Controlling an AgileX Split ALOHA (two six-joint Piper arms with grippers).
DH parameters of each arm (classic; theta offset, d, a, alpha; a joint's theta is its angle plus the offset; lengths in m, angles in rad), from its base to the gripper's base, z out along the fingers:
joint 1: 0 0.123 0 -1.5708
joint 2: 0.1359 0 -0.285 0
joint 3: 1.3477 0 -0.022 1.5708
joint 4: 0 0.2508 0 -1.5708
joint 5: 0 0 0.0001 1.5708
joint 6: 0 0.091 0 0
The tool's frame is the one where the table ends.
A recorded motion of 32 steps. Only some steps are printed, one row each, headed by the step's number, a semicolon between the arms.
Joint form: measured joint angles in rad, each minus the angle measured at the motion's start. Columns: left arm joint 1, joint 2, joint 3, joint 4, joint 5, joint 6; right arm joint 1, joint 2, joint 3, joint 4, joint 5, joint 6.
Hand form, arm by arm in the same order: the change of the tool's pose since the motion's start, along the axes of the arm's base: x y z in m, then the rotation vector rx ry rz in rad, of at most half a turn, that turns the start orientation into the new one. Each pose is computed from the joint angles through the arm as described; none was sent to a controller.
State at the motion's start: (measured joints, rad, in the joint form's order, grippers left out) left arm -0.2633 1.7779 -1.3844 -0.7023 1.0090 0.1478; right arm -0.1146 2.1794 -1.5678 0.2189 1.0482 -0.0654
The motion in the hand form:
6: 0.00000 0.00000 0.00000 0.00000 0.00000 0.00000; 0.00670 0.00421 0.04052 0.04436 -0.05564 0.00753
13: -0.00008 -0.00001 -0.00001 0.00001 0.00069 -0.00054; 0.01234 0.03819 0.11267 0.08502 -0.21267 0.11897
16: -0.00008 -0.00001 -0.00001 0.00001 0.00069 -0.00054; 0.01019 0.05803 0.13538 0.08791 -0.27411 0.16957
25: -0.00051 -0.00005 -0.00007 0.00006 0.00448 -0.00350; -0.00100 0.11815 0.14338 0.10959 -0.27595 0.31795
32: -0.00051 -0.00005 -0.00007 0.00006 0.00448 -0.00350; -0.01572 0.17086 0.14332 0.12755 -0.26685 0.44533
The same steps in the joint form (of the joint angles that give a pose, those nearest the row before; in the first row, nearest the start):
6: 0.0000 0.0000 0.0000 0.0000 0.0000 0.0000; 0.0011 -0.0470 -0.0834 0.0466 0.0845 -0.0091
13: 0.0000 0.0000 0.0000 0.0000 0.0009 0.0000; 0.0695 -0.1303 -0.2219 0.0975 0.1631 -0.0439
16: 0.0000 0.0000 0.0000 0.0000 0.0009 0.0000; 0.1146 -0.1623 -0.2545 0.1010 0.1652 -0.0469
25: 0.0000 0.0000 0.0000 0.0000 0.0057 0.0000; 0.2554 -0.1776 -0.2606 0.1029 0.1804 -0.0511
32: 0.0000 0.0000 0.0000 0.0000 0.0057 0.0000; 0.3830 -0.1776 -0.2606 0.1029 0.1831 -0.0511

